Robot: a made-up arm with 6 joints. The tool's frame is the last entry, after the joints. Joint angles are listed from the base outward.
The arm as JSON. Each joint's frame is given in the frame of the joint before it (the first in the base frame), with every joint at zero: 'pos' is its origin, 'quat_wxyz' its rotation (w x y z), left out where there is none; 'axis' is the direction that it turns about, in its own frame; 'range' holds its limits. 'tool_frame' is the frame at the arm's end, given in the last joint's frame.
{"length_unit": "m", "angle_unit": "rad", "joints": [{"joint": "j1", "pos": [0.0, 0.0, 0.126], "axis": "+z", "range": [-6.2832, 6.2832]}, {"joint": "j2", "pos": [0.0, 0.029, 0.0], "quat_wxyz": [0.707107, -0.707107, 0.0, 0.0], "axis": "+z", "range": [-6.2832, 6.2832]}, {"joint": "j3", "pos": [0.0, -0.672, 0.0], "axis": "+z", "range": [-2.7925, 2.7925]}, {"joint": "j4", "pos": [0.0, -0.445, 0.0], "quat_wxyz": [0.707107, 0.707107, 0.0, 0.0], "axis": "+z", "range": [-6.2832, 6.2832]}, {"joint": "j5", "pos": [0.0, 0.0, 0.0], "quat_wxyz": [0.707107, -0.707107, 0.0, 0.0], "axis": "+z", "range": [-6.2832, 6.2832]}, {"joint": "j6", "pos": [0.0, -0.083, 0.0], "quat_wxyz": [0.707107, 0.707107, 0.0, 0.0], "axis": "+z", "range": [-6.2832, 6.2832]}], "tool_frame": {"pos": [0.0, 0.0, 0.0]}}
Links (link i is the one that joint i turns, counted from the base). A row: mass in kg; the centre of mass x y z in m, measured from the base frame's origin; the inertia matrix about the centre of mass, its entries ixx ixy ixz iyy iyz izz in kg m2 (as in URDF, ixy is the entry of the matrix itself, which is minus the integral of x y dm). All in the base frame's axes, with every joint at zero. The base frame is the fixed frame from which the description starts. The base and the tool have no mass.
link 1: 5.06; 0.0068 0.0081 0.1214; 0.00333 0 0 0.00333 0 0.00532
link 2: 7.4; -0.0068 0.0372 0.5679; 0.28 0 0 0.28 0 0.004
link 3: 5.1; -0.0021 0.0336 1.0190; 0.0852 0 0 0.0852 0 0.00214
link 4: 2.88; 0.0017 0.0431 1.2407; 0.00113 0 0 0.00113 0 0.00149
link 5: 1.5; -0.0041 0.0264 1.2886; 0.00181 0 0 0.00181 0 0.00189
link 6: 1.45; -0.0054 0.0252 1.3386; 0.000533 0 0 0.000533 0 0.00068
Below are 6 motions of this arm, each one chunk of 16 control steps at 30 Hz.
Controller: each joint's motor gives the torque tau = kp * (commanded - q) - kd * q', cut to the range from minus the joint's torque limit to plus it. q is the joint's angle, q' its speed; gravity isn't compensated. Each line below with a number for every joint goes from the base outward.
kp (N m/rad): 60 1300 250 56 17 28
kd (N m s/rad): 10 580 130 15 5.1 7.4
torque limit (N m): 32 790 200 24 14 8
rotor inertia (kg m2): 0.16 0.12 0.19 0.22 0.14 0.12
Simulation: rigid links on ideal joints. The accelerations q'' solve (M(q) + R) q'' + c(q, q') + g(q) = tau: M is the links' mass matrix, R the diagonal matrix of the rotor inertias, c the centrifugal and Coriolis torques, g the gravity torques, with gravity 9.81 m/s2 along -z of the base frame. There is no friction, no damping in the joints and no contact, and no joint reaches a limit. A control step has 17 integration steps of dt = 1/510 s. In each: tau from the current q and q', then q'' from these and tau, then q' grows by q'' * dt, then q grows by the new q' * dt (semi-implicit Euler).
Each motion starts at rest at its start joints. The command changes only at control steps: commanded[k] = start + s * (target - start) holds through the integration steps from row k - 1 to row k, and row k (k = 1, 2, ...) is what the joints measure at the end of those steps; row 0 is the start. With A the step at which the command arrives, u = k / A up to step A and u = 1 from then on. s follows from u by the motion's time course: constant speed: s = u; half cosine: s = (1 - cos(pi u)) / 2; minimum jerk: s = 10 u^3 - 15 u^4 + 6 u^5; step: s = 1 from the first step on.
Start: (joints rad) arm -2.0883 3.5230 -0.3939 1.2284 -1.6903 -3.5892
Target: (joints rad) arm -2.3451 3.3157 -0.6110 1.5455 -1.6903 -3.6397
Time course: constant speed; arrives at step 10
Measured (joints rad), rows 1 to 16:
1: -2.0887 3.5210 -0.3928 1.2315 -1.6853 -3.5897
2: -2.0909 3.5173 -0.3934 1.2382 -1.6756 -3.5908
3: -2.0959 3.5122 -0.3956 1.2479 -1.6649 -3.5923
4: -2.1042 3.5060 -0.3990 1.2603 -1.6546 -3.5943
5: -2.1163 3.4987 -0.4036 1.2750 -1.6452 -3.5967
6: -2.1321 3.4904 -0.4092 1.2918 -1.6367 -3.5994
7: -2.1517 3.4813 -0.4158 1.3104 -1.6292 -3.6024
8: -2.1745 3.4713 -0.4233 1.3307 -1.6224 -3.6057
9: -2.2001 3.4607 -0.4316 1.3524 -1.6165 -3.6092
10: -2.2276 3.4493 -0.4405 1.3754 -1.6112 -3.6129
11: -2.2553 3.4381 -0.4499 1.3967 -1.6064 -3.6163
12: -2.2803 3.4275 -0.4589 1.4154 -1.6021 -3.6194
13: -2.3011 3.4177 -0.4674 1.4319 -1.5982 -3.6220
14: -2.3168 3.4086 -0.4751 1.4464 -1.5949 -3.6244
15: -2.3280 3.4003 -0.4822 1.4592 -1.5919 -3.6264
16: -2.3354 3.3928 -0.4887 1.4705 -1.5894 -3.6282

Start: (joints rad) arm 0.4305 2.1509 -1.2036 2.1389 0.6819 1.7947
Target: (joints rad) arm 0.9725 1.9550 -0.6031 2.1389 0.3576 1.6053
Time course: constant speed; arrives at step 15
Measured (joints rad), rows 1 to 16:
1: 0.4307 2.1536 -1.1986 2.1388 0.6819 1.7937
2: 0.4312 2.1576 -1.1877 2.1379 0.6802 1.7913
3: 0.4325 2.1609 -1.1738 2.1366 0.6758 1.7875
4: 0.4347 2.1632 -1.1579 2.1354 0.6688 1.7826
5: 0.4379 2.1644 -1.1403 2.1342 0.6595 1.7767
6: 0.4424 2.1646 -1.1212 2.1333 0.6483 1.7699
7: 0.4482 2.1638 -1.1007 2.1324 0.6353 1.7624
8: 0.4556 2.1621 -1.0789 2.1318 0.6207 1.7542
9: 0.4645 2.1596 -1.0558 2.1312 0.6047 1.7454
10: 0.4752 2.1564 -1.0316 2.1308 0.5876 1.7362
11: 0.4876 2.1524 -1.0062 2.1304 0.5693 1.7265
12: 0.5018 2.1478 -0.9799 2.1301 0.5502 1.7164
13: 0.5179 2.1426 -0.9526 2.1299 0.5302 1.7060
14: 0.5358 2.1369 -0.9244 2.1298 0.5094 1.6953
15: 0.5556 2.1307 -0.8953 2.1298 0.4881 1.6844
16: 0.5771 2.1248 -0.8678 2.1297 0.4670 1.6742

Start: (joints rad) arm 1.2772 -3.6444 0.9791 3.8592 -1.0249 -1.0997
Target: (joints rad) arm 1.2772 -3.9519 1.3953 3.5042 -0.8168 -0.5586
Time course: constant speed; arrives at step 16
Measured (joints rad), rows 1 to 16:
1: 1.2773 -3.6439 0.9768 3.8579 -1.0196 -1.0971
2: 1.2776 -3.6445 0.9759 3.8545 -1.0079 -1.0909
3: 1.2783 -3.6465 0.9767 3.8488 -0.9940 -1.0812
4: 1.2790 -3.6497 0.9790 3.8410 -0.9795 -1.0685
5: 1.2797 -3.6541 0.9828 3.8315 -0.9648 -1.0532
6: 1.2804 -3.6595 0.9880 3.8203 -0.9504 -1.0355
7: 1.2809 -3.6660 0.9944 3.8078 -0.9361 -1.0158
8: 1.2813 -3.6733 1.0020 3.7941 -0.9220 -0.9943
9: 1.2816 -3.6815 1.0107 3.7793 -0.9080 -0.9712
10: 1.2817 -3.6905 1.0204 3.7635 -0.8942 -0.9468
11: 1.2817 -3.7002 1.0311 3.7469 -0.8805 -0.9212
12: 1.2817 -3.7106 1.0428 3.7296 -0.8669 -0.8945
13: 1.2815 -3.7215 1.0553 3.7117 -0.8534 -0.8669
14: 1.2812 -3.7330 1.0686 3.6932 -0.8400 -0.8386
15: 1.2810 -3.7451 1.0827 3.6743 -0.8266 -0.8095
16: 1.2807 -3.7576 1.0974 3.6549 -0.8133 -0.7798

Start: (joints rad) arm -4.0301 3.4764 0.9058 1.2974 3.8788 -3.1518
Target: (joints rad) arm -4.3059 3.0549 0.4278 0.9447 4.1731 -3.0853
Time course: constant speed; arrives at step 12
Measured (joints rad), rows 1 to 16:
1: -4.0301 3.4736 0.9004 1.2947 3.8824 -3.1514
2: -4.0305 3.4671 0.8906 1.2880 3.8905 -3.1503
3: -4.0318 3.4580 0.8781 1.2782 3.9015 -3.1487
4: -4.0343 3.4470 0.8637 1.2658 3.9148 -3.1465
5: -4.0386 3.4342 0.8476 1.2513 3.9299 -3.1439
6: -4.0449 3.4198 0.8300 1.2349 3.9467 -3.1410
7: -4.0537 3.4040 0.8110 1.2169 3.9649 -3.1377
8: -4.0654 3.3868 0.7908 1.1976 3.9844 -3.1342
9: -4.0804 3.3685 0.7695 1.1769 4.0050 -3.1304
10: -4.0991 3.3491 0.7471 1.1553 4.0266 -3.1264
11: -4.1217 3.3287 0.7238 1.1326 4.0490 -3.1222
12: -4.1485 3.3074 0.6997 1.1091 4.0721 -3.1179
13: -4.1792 3.2866 0.6755 1.0867 4.0944 -3.1138
14: -4.2126 3.2670 0.6526 1.0666 4.1147 -3.1101
15: -4.2467 3.2490 0.6313 1.0488 4.1328 -3.1069
16: -4.2792 3.2323 0.6116 1.0331 4.1487 -3.1041

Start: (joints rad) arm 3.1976 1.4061 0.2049 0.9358 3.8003 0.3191
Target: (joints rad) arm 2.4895 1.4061 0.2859 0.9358 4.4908 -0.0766
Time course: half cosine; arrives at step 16
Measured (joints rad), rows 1 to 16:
1: 3.1976 1.4096 0.2076 0.9361 3.7998 0.3188
2: 3.1975 1.4158 0.2146 0.9370 3.7983 0.3176
3: 3.1972 1.4226 0.2228 0.9382 3.7976 0.3146
4: 3.1965 1.4292 0.2313 0.9394 3.7997 0.3093
5: 3.1951 1.4355 0.2398 0.9405 3.8060 0.3011
6: 3.1929 1.4413 0.2482 0.9414 3.8174 0.2900
7: 3.1896 1.4467 0.2566 0.9422 3.8343 0.2757
8: 3.1847 1.4517 0.2649 0.9429 3.8566 0.2585
9: 3.1781 1.4563 0.2731 0.9434 3.8840 0.2386
10: 3.1694 1.4605 0.2813 0.9439 3.9161 0.2165
11: 3.1584 1.4645 0.2893 0.9444 3.9521 0.1927
12: 3.1450 1.4681 0.2972 0.9448 3.9910 0.1679
13: 3.1290 1.4715 0.3049 0.9452 4.0317 0.1429
14: 3.1103 1.4746 0.3124 0.9456 4.0730 0.1184
15: 3.0889 1.4775 0.3195 0.9460 4.1138 0.0952
16: 3.0651 1.4802 0.3261 0.9464 4.1526 0.0740

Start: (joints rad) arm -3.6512 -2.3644 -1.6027 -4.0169 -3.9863 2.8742
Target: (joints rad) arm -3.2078 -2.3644 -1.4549 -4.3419 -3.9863 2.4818
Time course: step
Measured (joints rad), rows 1 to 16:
1: -3.6423 -2.3672 -1.5909 -4.0425 -3.9885 2.8455
2: -3.6194 -2.3699 -1.5762 -4.0795 -3.9931 2.8023
3: -3.5860 -2.3722 -1.5622 -4.1136 -3.9977 2.7621
4: -3.5451 -2.3742 -1.5489 -4.1438 -4.0018 2.7266
5: -3.4996 -2.3759 -1.5364 -4.1703 -4.0052 2.6956
6: -3.4521 -2.3775 -1.5247 -4.1935 -4.0080 2.6684
7: -3.4044 -2.3788 -1.5137 -4.2139 -4.0102 2.6447
8: -3.3584 -2.3801 -1.5034 -4.2317 -4.0119 2.6240
9: -3.3154 -2.3812 -1.4938 -4.2473 -4.0133 2.6058
10: -3.2763 -2.3823 -1.4849 -4.2610 -4.0144 2.5900
11: -3.2418 -2.3833 -1.4766 -4.2729 -4.0154 2.5761
12: -3.2122 -2.3843 -1.4689 -4.2834 -4.0163 2.5640
13: -3.1878 -2.3853 -1.4618 -4.2925 -4.0171 2.5534
14: -3.1683 -2.3863 -1.4552 -4.3005 -4.0180 2.5442
15: -3.1537 -2.3872 -1.4490 -4.3075 -4.0189 2.5361
16: -3.1436 -2.3880 -1.4434 -4.3136 -4.0198 2.5290

